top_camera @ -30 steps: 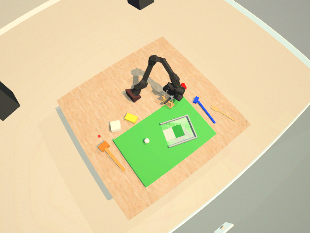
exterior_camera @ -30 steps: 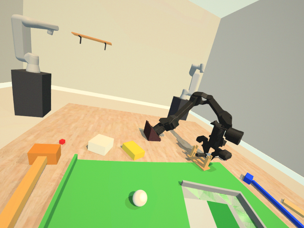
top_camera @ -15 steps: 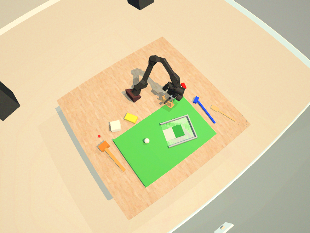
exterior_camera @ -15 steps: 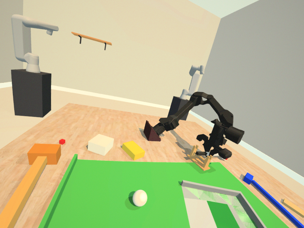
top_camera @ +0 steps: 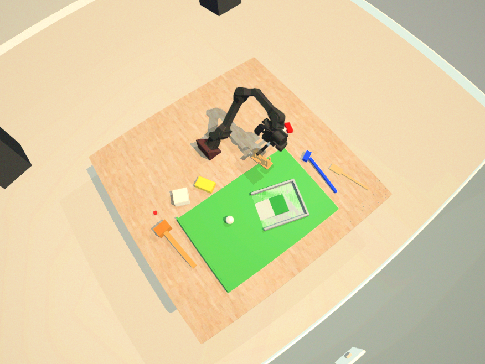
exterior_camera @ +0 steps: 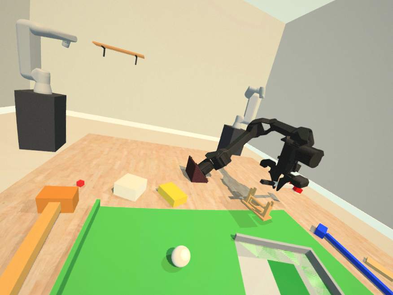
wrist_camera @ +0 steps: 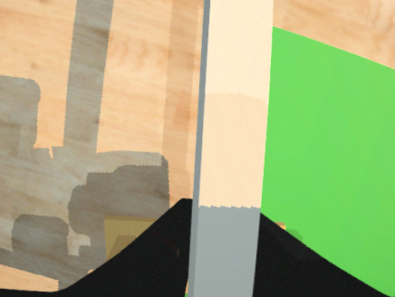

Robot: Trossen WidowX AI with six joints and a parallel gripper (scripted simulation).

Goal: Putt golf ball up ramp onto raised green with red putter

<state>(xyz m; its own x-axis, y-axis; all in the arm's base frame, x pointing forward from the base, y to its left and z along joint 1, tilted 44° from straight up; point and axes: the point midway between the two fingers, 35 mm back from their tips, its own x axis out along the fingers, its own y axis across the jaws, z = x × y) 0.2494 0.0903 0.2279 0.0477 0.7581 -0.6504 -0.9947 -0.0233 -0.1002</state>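
The red putter is 3 cm to the left of my gripper tip and 2 cm above it. From my gripper tip the other things lie so: blue putter: 28 cm ahead, 11 cm to the left, 8 cm below; then yellow block: 40 cm to the right, 10 cm behind, 8 cm below; then green mat: 31 cm to the right, 22 cm ahead, 9 cm below.
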